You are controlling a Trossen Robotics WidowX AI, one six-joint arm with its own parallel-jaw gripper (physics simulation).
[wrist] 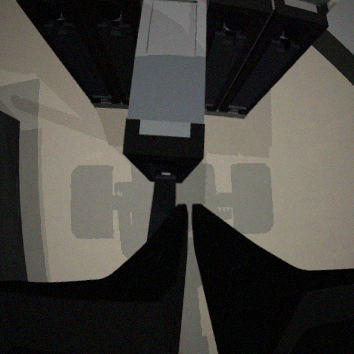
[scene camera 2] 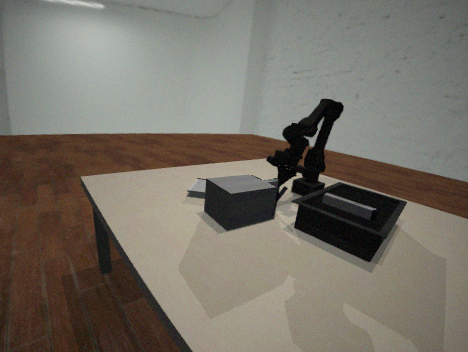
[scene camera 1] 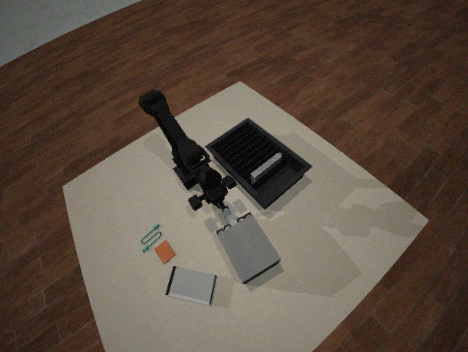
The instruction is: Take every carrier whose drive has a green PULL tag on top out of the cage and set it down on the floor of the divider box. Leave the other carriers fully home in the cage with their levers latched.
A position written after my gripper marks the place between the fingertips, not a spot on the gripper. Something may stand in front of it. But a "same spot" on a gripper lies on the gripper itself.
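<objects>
In scene camera 2 I can see my gripper, and the wrist view shows it too: on my gripper, the spot (scene camera 2: 284, 168) is the same spot as (wrist: 142, 299). My gripper is also visible in scene camera 1 (220, 207).
</objects>
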